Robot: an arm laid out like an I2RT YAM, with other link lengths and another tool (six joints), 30 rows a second.
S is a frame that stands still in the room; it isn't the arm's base.
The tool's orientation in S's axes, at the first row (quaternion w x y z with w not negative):
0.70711, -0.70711, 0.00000, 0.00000
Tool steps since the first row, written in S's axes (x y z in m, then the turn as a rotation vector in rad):
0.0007, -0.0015, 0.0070, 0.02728, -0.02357, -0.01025
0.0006, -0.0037, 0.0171, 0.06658, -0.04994, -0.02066
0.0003, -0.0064, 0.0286, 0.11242, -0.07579, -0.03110
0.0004, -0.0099, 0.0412, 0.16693, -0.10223, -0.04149
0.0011, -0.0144, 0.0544, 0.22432, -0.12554, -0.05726
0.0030, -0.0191, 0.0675, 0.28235, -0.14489, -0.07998
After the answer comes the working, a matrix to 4 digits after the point.
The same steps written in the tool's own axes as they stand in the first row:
0.0007, -0.0070, -0.0015, 0.02728, 0.01025, -0.02357
0.0006, -0.0171, -0.0037, 0.06658, 0.02066, -0.04994
0.0003, -0.0286, -0.0064, 0.11242, 0.03110, -0.07579
0.0004, -0.0412, -0.0099, 0.16693, 0.04149, -0.10223
0.0011, -0.0544, -0.0144, 0.22432, 0.05726, -0.12554
0.0030, -0.0675, -0.0191, 0.28235, 0.07998, -0.14489

The tool's axes in the first row as the columns of a matrix, in S's axes (rounded; the answer above uses it unrounded):
1.0000, 0.0000, 0.0000
0.0000, 0.0000, 1.0000
0.0000, -1.0000, 0.0000

